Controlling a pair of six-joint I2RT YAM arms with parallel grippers.
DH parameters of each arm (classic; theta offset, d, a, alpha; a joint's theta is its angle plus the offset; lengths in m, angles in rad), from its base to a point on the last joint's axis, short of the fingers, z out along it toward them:
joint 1: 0 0.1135 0.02 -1.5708
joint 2: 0 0 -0.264 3.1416
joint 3: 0.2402 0 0.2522 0
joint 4: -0.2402 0 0.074 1.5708
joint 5: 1.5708 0 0 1.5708
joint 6: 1.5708 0.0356 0 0
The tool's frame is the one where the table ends.
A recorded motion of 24 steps. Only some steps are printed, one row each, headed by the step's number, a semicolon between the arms.
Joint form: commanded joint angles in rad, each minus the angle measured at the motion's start. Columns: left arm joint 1, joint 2, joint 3, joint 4, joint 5, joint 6; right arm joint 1, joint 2, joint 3, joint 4, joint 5, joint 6.
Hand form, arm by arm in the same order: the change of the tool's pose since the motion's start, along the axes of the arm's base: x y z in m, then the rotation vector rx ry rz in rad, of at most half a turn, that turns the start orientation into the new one. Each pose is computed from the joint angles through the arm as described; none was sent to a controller.
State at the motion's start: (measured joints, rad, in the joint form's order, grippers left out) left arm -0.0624 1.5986 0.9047 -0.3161 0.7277 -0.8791; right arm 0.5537 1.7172 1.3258 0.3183 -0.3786 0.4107
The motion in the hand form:
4: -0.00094 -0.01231 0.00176 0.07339 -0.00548 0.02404; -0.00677 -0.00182 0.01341 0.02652 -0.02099 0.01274
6: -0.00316 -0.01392 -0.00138 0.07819 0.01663 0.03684; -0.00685 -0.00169 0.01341 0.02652 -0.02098 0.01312
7: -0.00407 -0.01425 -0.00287 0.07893 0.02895 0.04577; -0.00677 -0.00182 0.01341 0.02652 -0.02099 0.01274
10: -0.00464 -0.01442 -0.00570 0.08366 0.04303 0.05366; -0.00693 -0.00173 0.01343 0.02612 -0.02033 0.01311
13: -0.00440 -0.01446 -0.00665 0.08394 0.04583 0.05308; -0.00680 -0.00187 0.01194 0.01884 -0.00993 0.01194
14: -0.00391 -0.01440 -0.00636 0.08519 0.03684 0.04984; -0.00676 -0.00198 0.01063 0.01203 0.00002 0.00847
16: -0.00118 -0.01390 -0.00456 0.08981 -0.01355 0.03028; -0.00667 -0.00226 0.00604 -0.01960 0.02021 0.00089
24: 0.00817 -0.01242 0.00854 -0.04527 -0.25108 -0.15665; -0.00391 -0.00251 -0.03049 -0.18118 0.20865 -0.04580
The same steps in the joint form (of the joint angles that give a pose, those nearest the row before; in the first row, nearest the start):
4: -0.0492 -0.0103 0.0015 0.0050 -0.1015 -0.0282; 0.0042 -0.0302 0.0038 0.0023 -0.0092 0.0118
6: -0.0564 -0.0103 -0.0088 0.0050 -0.1144 -0.0484; 0.0046 -0.0301 0.0038 0.0023 -0.0092 0.0118
7: -0.0584 -0.0099 -0.0134 0.0050 -0.1198 -0.0607; 0.0042 -0.0302 0.0038 0.0023 -0.0092 0.0118
10: -0.0599 -0.0050 -0.0179 0.0050 -0.1274 -0.0690; 0.0046 -0.0305 0.0038 0.0011 -0.0091 0.0118
13: -0.0599 -0.0015 -0.0179 0.0053 -0.1270 -0.0687; 0.0042 -0.0302 0.0038 -0.0114 -0.0084 0.0111
14: -0.0595 -0.0015 -0.0179 0.0106 -0.1270 -0.0629; 0.0042 -0.0301 0.0038 -0.0236 -0.0050 0.0107
16: -0.0565 -0.0015 -0.0176 0.0401 -0.1232 -0.0301; 0.0042 -0.0294 0.0034 -0.0626 0.0038 -0.0061
24: -0.0297 -0.0015 -0.0172 0.1854 0.0969 0.1202; 0.0046 0.0050 0.0034 -0.2831 0.0584 -0.0340

